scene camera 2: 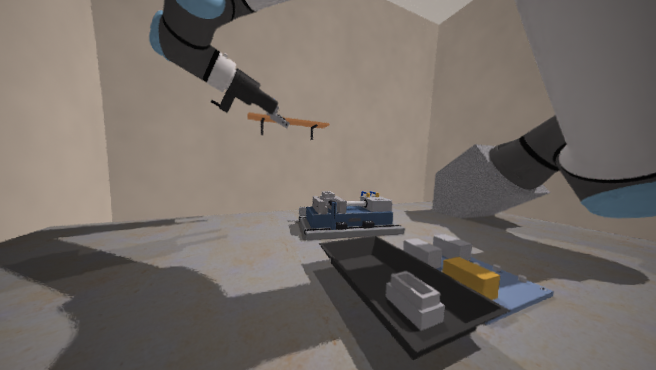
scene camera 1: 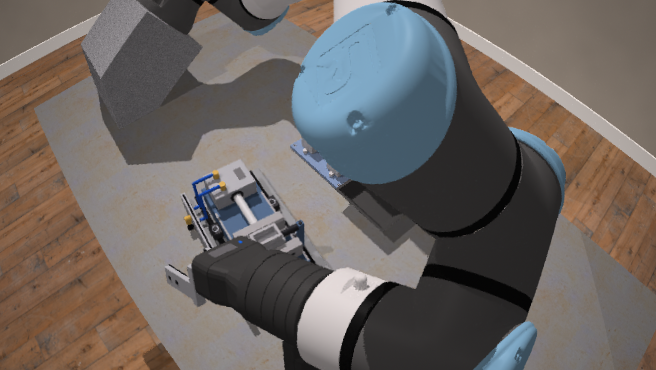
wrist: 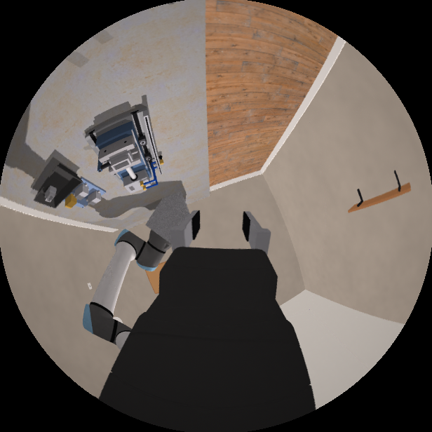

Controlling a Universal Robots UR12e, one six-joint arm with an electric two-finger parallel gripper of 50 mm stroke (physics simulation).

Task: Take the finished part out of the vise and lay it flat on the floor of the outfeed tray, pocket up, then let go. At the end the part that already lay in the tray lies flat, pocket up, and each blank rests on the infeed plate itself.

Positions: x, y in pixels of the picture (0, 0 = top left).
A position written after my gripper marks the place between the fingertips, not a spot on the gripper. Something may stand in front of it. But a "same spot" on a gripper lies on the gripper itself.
My gripper shows in scene camera 2, in scene camera 1 (188, 264) and in the wrist view. The same spot on a vise: (wrist: 124, 130) is (scene camera 2: 307, 208). One and the same spot on my gripper: (scene camera 2: 275, 117) is (wrist: 187, 237).
